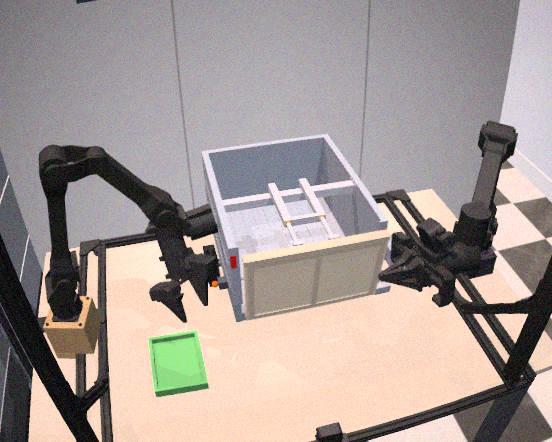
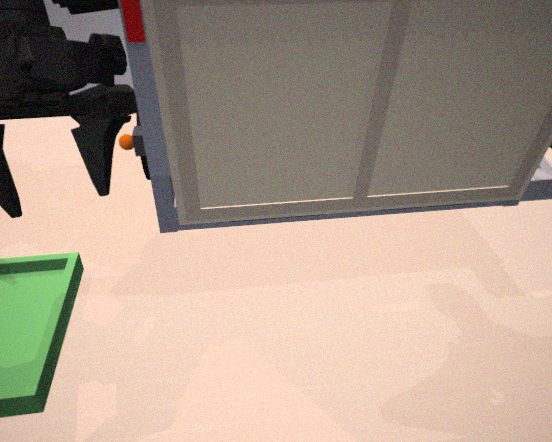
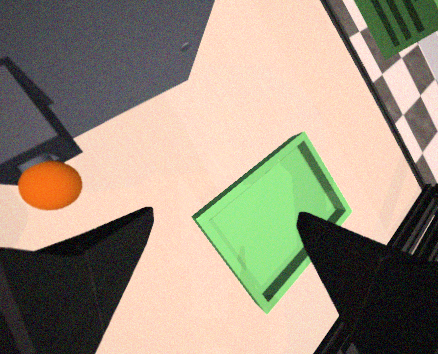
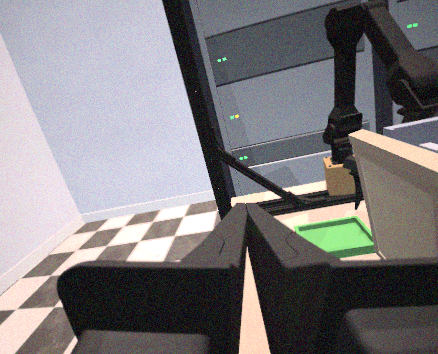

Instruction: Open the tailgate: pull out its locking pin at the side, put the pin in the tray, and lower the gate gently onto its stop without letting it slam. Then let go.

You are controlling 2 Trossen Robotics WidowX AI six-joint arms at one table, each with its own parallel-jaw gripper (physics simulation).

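Where they show: left gripper, between the fingertips: (image 1: 196,314) (image 2: 64,205) (image 3: 226,216); right gripper, between the fingertips: (image 1: 379,277) (image 4: 244,211); left arm's base, origin of its link: (image 1: 67,311) (image 4: 342,160).
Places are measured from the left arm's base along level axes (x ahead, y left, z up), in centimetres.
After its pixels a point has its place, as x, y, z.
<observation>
The locking pin's orange round head (image 1: 214,283) {33.7, 6.7, 1.4} (image 2: 127,142) {34.1, 6.4, 1.1} (image 3: 50,185) {33.6, 6.9, 1.5} sticks out of a dark bracket on the left side of the box; its shaft is hidden. The tan tailgate (image 1: 285,285) {48.8, -2.2, 8.4} (image 2: 280,110) {48.5, -2.3, 8.5} (image 4: 400,210) {49.7, -2.5, 11.2} stands upright, closed across the box front. The green tray (image 1: 182,391) {26.2, -14.3, -10.3} (image 2: 20,404) {30.7, -13.5, -9.6} (image 3: 230,265) {23.6, 1.0, -8.7} (image 4: 357,250) {29.8, -2.8, -9.5} lies on the table, front left, with no pin in it. My left gripper (image 1: 195,312) {29.4, 1.3, -2.7} (image 2: 59,205) {29.4, 1.3, -2.7} (image 3: 226,216) {29.4, 1.3, -2.7} is open and empty, fingers pointing down; the pin head is outside them, beside one finger. My right gripper (image 1: 381,276) {64.2, -14.1, 20.4} (image 4: 244,211) {64.2, -14.1, 20.4} is shut and empty beside the gate's right end.
The blue-grey box (image 1: 214,200) {34.8, 16.3, 16.8} has white bars (image 1: 280,202) {48.8, 12.9, 17.9} across its inside and a red marker (image 1: 233,262) {38.9, -0.4, 13.5} (image 2: 133,22) {38.9, -0.4, 13.3} on its left front post. Black frame rails (image 1: 103,300) {4.2, 12.4, -8.9} run along the table (image 1: 300,380) {51.3, -12.0, -10.9} edges. A wooden block (image 1: 75,340) {1.8, -5.0, -4.2} carries the left arm.
</observation>
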